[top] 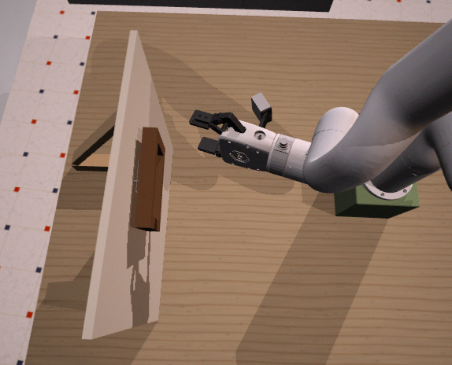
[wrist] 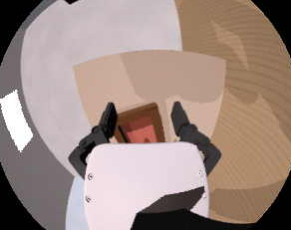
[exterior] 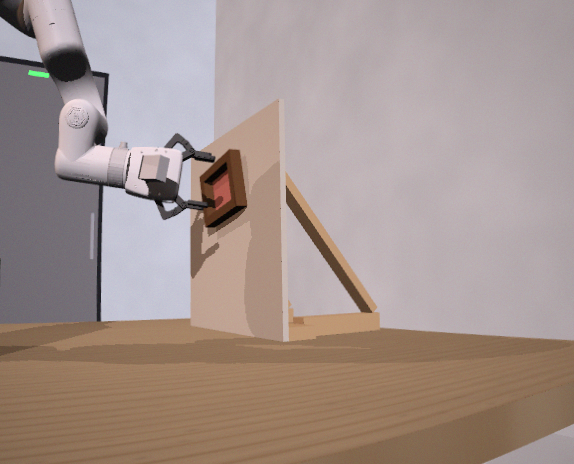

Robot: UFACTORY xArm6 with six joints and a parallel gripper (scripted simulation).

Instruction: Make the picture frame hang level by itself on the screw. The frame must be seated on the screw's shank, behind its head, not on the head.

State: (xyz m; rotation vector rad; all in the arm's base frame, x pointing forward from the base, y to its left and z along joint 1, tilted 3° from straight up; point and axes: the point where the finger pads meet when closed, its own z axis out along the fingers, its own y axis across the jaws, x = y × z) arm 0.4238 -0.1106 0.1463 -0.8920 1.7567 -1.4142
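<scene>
Now: hand 11 cm short of the brown picture frame, 10 cm to the right of it and 1 cm below it. From my hand the other things lie so: upright board: 13 cm ahead, 11 cm to the left, 8 cm below.
</scene>
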